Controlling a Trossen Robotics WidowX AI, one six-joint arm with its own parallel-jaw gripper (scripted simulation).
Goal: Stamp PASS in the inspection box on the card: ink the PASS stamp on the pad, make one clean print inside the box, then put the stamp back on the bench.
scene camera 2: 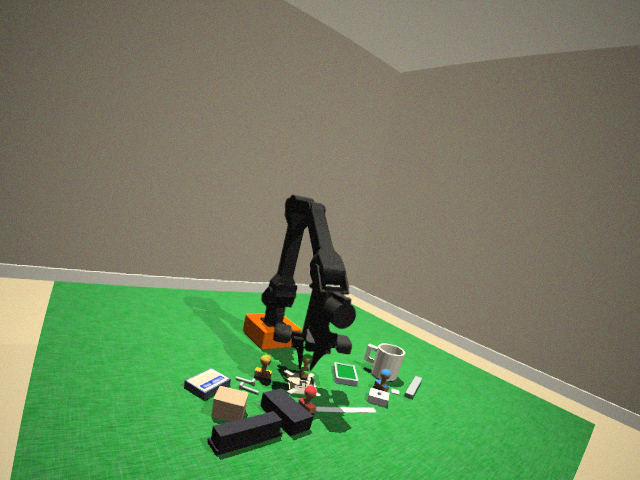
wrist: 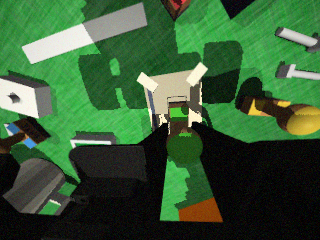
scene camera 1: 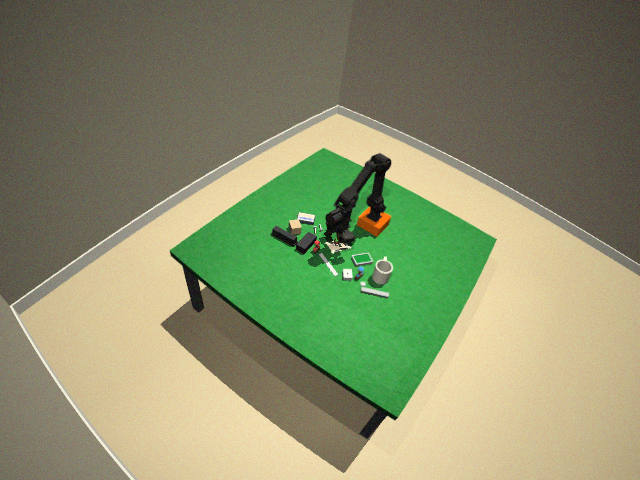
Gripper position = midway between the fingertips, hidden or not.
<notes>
I see my gripper [scene camera 2: 304,369], a green-knobbed PASS stamp [wrist: 184,145], a mug [scene camera 2: 390,357], a tan box [scene camera 2: 229,404] and a cream card [wrist: 186,86].
The mug also shows in the wrist view [wrist: 38,181]. My gripper shows as well in the wrist view [wrist: 179,126]. The wrist view misses the tan box: it is out of frame.
</notes>
